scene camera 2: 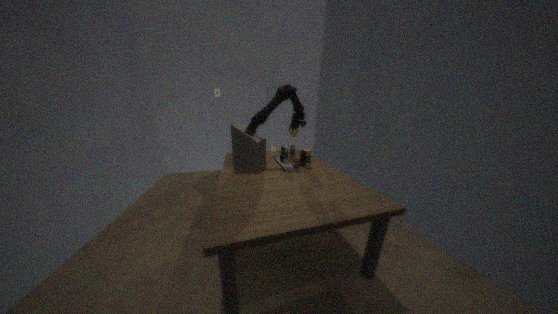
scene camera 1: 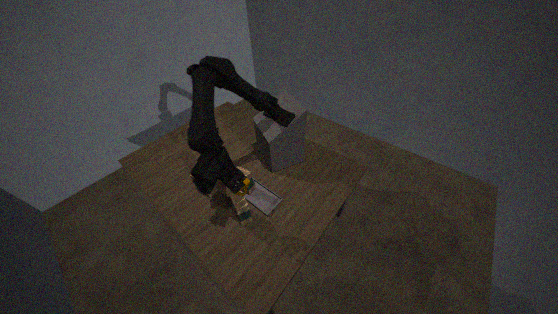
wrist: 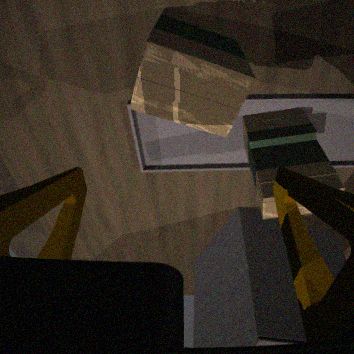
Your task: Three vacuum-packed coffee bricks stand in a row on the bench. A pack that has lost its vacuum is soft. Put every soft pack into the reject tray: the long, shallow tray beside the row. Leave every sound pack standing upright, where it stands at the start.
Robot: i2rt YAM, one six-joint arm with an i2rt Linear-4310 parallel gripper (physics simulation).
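Places are measured from the arm's base along level axes (x ahead, y left, z up), in millimetres.
Where they show: gripper, fingertip midpoint: [scene camera 2: 292,135] [scene camera 1: 236,188] [wrist: 179,177]; arm's base at its link origin: [scene camera 2: 250,131] [scene camera 1: 278,115].
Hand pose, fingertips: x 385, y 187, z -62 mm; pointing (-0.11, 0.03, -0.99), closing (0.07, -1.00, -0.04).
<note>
Each offset is from my fingertips to the top centre of the thing. Level surfaces: height alone.
One tan pack with a dark green band @[82 mm down, 7 mm ahead, 4 mm right] [scene camera 1: 243,215] [scene camera 2: 292,149] [wrist: 191,90] stands upright beside the grey reject tray @[209 mm down, 98 mm back, 145 mm right] [scene camera 1: 266,201] [scene camera 2: 288,167] [wrist: 175,156], near one end. A second pack @[79 mm down, 93 mm back, 124 mm right] [scene camera 1: 251,185] [scene camera 2: 284,153] [wrist: 283,150] stands upright in the tray; the gripper partly hides it in scene camera 1. A third pack @[142 mm down, 52 mm ahead, 253 mm right] [scene camera 2: 305,158] stands beside the tray in scene camera 2; the arm hides it in scene camera 1. My gripper [scene camera 1: 245,185] [scene camera 2: 293,131] [wrist: 179,177] is open and empty, above the packs. Softness cannot be told from these views.
A tall grey box [scene camera 1: 288,148] [scene camera 2: 249,155] [wrist: 225,290] stands at the arm's base, beyond the tray from the row. The arm [scene camera 1: 202,110] [scene camera 2: 274,104] reaches over it. The wooden bench @[223 mm down] [scene camera 1: 280,235] [scene camera 2: 300,210] ends at an edge above dark legs.
</note>
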